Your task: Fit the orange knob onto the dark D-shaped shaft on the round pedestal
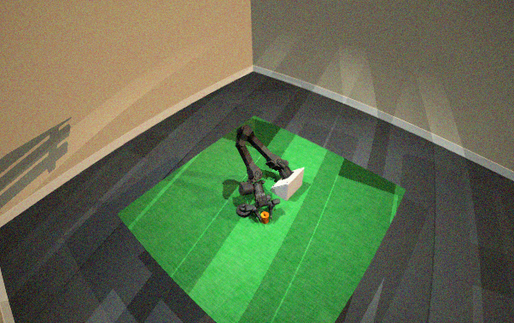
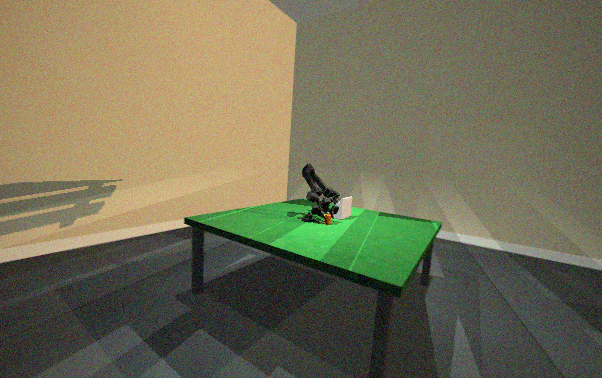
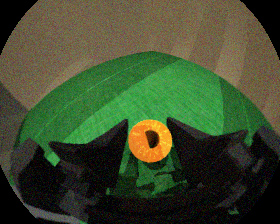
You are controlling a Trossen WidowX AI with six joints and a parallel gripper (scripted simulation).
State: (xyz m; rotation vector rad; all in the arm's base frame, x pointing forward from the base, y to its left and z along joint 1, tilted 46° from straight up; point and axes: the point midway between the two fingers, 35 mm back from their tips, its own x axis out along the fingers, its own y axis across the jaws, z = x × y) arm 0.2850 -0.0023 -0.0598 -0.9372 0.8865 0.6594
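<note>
Now: the orange knob 20 mm to the right of my gripper tip, 20 mm behind it and 10 mm below it. Also, from my gripper tip: round pedestal: 150 mm to the right, 10 mm below.
</note>
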